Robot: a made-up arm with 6 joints. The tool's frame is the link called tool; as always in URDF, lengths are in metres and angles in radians. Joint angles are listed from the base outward.
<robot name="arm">
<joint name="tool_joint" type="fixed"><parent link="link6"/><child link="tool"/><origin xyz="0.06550 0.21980 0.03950" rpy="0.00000 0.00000 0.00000"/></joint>
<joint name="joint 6" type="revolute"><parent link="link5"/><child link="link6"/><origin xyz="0.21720 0.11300 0.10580" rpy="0.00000 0.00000 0.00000"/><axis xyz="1 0 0"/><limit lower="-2.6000" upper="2.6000"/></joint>
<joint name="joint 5" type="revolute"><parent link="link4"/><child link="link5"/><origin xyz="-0.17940 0.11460 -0.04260" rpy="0.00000 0.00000 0.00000"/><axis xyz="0 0 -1"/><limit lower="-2.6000" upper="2.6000"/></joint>
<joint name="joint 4" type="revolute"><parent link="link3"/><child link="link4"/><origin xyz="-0.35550 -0.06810 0.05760" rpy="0.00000 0.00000 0.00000"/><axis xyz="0 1 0"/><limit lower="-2.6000" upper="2.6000"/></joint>
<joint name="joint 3" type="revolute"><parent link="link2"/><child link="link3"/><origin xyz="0.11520 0.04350 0.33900" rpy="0.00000 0.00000 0.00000"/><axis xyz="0 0 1"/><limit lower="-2.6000" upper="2.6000"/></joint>
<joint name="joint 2" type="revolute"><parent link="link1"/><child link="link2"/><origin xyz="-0.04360 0.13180 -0.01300" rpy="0.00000 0.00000 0.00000"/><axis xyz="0 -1 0"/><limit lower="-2.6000" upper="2.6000"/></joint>
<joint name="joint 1" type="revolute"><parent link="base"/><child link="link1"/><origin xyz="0.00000 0.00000 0.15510" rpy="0.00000 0.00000 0.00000"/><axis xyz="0 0 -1"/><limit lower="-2.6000" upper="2.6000"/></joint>
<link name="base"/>
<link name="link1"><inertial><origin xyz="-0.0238 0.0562 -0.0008"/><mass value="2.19"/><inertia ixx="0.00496" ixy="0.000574" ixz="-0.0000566" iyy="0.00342" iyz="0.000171" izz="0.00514"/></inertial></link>
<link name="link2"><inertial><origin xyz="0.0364 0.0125 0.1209"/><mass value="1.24"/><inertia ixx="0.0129" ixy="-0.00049" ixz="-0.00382" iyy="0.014" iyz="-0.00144" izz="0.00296"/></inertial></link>
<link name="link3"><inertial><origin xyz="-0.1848 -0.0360 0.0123"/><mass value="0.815"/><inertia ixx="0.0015" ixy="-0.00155" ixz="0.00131" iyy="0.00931" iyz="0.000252" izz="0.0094"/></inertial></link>
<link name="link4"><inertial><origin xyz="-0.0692 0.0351 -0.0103"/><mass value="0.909"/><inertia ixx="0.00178" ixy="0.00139" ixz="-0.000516" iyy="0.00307" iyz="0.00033" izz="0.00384"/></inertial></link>
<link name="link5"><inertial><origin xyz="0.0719 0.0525 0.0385"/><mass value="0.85"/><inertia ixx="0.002" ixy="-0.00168" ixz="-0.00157" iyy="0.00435" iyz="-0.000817" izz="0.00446"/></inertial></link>
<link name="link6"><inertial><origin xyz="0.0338 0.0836 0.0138"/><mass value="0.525"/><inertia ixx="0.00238" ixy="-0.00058" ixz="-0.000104" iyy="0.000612" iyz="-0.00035" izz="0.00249"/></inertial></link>
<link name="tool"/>
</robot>
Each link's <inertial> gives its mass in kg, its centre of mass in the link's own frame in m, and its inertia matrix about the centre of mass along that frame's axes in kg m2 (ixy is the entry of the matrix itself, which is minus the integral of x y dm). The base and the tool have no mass. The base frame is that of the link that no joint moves.
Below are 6 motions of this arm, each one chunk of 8 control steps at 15 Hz.
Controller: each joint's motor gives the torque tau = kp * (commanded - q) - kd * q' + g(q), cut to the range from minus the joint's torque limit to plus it. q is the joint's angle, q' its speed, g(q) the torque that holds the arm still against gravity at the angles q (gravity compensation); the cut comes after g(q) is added. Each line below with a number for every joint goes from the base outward.
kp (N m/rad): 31 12 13 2 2 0.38
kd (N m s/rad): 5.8 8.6 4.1 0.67 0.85 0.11
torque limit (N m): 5.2 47 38 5.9 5.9 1
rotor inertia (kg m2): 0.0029 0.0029 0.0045 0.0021 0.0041 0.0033
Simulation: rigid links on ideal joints. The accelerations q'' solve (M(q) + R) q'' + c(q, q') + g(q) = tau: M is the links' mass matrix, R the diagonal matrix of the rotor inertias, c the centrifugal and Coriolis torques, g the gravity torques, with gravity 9.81 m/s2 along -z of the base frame. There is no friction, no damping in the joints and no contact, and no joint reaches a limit. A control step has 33 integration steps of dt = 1/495 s. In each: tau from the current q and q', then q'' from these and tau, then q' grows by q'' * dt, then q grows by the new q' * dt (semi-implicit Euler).
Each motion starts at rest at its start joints. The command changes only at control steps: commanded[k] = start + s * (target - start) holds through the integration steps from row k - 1 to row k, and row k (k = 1, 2, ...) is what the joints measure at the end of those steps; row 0 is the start. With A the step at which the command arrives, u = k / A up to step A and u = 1 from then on. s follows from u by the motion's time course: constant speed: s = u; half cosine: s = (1 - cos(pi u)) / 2; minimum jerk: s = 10 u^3 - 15 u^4 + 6 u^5; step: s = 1 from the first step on.
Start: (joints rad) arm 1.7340 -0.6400 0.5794 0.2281 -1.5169 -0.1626
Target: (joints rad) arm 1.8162 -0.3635 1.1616 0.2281 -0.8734 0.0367
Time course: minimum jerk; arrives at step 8
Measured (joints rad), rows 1 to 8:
1: 1.7344 -0.6396 0.5801 0.2288 -1.5155 -0.1621
2: 1.7369 -0.6370 0.5851 0.2330 -1.5059 -0.1586
3: 1.7435 -0.6300 0.5999 0.2429 -1.4791 -0.1473
4: 1.7547 -0.6175 0.6290 0.2585 -1.4306 -0.1241
5: 1.7693 -0.6001 0.6740 0.2767 -1.3634 -0.0887
6: 1.7845 -0.5797 0.7320 0.2921 -1.2873 -0.0454
7: 1.7972 -0.5590 0.7972 0.2983 -1.2147 -0.0034
8: 1.8056 -0.5403 0.8623 0.2926 -1.1548 0.0272

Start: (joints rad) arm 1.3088 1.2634 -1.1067 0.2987 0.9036 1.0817
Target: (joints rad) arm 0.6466 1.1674 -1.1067 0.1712 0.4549 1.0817
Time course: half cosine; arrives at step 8
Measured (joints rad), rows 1 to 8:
1: 1.3072 1.2637 -1.1078 0.2953 0.9019 1.0807
2: 1.2993 1.2641 -1.1122 0.2821 0.8943 1.0785
3: 1.2791 1.2639 -1.1207 0.2557 0.8772 1.0778
4: 1.2437 1.2617 -1.1317 0.2211 0.8492 1.0831
5: 1.1918 1.2568 -1.1432 0.1846 0.8111 1.0952
6: 1.1238 1.2499 -1.1543 0.1503 0.7648 1.1099
7: 1.0401 1.2417 -1.1646 0.1205 0.7138 1.1235
8: 0.9462 1.2324 -1.1707 0.1051 0.6642 1.1361

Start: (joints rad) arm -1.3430 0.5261 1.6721 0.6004 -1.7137 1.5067
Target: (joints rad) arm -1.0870 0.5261 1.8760 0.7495 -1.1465 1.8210
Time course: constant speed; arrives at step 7
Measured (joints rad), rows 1 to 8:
1: -1.3350 0.5267 1.6779 0.5928 -1.7086 1.5052
2: -1.3194 0.5271 1.6889 0.5817 -1.6945 1.5044
3: -1.2981 0.5271 1.7039 0.5716 -1.6715 1.5080
4: -1.2723 0.5269 1.7221 0.5656 -1.6404 1.5182
5: -1.2430 0.5265 1.7425 0.5654 -1.6019 1.5354
6: -1.2110 0.5260 1.7645 0.5720 -1.5569 1.5593
7: -1.1769 0.5256 1.7876 0.5855 -1.5062 1.5890
8: -1.1493 0.5246 1.8058 0.6136 -1.4555 1.6246

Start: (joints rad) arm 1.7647 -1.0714 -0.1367 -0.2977 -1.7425 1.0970
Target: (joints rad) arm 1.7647 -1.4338 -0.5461 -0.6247 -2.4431 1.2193
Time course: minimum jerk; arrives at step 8
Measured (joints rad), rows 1 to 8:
1: 1.7647 -1.0717 -0.1371 -0.2981 -1.7442 1.0977
2: 1.7649 -1.0737 -0.1400 -0.3010 -1.7554 1.1020
3: 1.7653 -1.0795 -0.1488 -0.3095 -1.7856 1.1108
4: 1.7657 -1.0907 -0.1666 -0.3257 -1.8399 1.1214
5: 1.7657 -1.1075 -0.1950 -0.3499 -1.9150 1.1291
6: 1.7652 -1.1286 -0.2328 -0.3801 -2.0004 1.1303
7: 1.7641 -1.1517 -0.2762 -0.4134 -2.0818 1.1256
8: 1.7629 -1.1749 -0.3210 -0.4469 -2.1484 1.1199

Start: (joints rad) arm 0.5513 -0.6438 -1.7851 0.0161 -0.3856 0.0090
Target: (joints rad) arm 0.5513 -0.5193 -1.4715 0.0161 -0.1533 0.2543
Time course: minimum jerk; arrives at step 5
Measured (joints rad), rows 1 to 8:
1: 0.5520 -0.6442 -1.7833 0.0155 -0.3847 0.0099
2: 0.5559 -0.6459 -1.7731 0.0126 -0.3796 0.0153
3: 0.5636 -0.6481 -1.7505 0.0080 -0.3676 0.0280
4: 0.5723 -0.6480 -1.7186 0.0054 -0.3494 0.0485
5: 0.5783 -0.6439 -1.6848 0.0075 -0.3283 0.0754
6: 0.5802 -0.6365 -1.6525 0.0129 -0.3062 0.1069
7: 0.5787 -0.6273 -1.6224 0.0189 -0.2845 0.1400
8: 0.5745 -0.6172 -1.5948 0.0236 -0.2642 0.1713

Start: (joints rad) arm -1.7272 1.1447 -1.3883 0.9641 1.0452 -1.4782
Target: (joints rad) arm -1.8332 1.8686 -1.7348 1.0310 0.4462 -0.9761
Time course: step
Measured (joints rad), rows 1 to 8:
1: -1.7358 1.2020 -1.4533 0.9525 1.0035 -1.4724
2: -1.7469 1.2596 -1.5118 0.9596 0.9336 -1.4222
3: -1.7596 1.3110 -1.5597 0.9707 0.8601 -1.3432
4: -1.7733 1.3573 -1.5988 0.9821 0.7904 -1.2566
5: -1.7874 1.3995 -1.6307 0.9926 0.7276 -1.1757
6: -1.8011 1.4384 -1.6563 1.0018 0.6728 -1.1069
7: -1.8139 1.4745 -1.6767 1.0100 0.6263 -1.0520
8: -1.8254 1.5082 -1.6925 1.0171 0.5877 -1.0104

